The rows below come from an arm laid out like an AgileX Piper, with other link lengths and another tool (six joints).
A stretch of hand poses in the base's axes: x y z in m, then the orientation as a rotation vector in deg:
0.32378, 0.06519, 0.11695, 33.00, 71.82, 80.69
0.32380, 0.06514, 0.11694, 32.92, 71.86, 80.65
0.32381, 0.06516, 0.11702, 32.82, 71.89, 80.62
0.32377, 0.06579, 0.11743, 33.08, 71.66, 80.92
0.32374, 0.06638, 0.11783, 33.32, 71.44, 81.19
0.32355, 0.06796, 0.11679, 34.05, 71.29, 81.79
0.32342, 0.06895, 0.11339, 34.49, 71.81, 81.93
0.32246, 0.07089, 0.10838, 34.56, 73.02, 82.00
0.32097, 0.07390, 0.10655, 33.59, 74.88, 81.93
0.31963, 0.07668, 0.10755, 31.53, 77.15, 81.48
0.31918, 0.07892, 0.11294, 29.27, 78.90, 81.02
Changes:
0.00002, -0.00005, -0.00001, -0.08, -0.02, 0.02
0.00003, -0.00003, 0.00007, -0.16, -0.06, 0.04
-0.00001, 0.00060, 0.00048, 0.23, -0.05, 0.07
-0.00004, 0.00119, 0.00088, 0.60, -0.05, 0.09
-0.00023, 0.00277, -0.00016, 1.37, 0.31, 0.23
-0.00036, 0.00376, -0.00356, 1.46, 0.94, 0.42
-0.00132, 0.00570, -0.00857, 1.04, 1.81, 0.99
-0.00281, 0.00871, -0.01040, -0.23, 2.49, 2.09
-0.00415, 0.01149, -0.00940, -2.42, 2.80, 3.49
-0.00460, 0.01373, -0.00401, -4.49, 2.67, 4.73

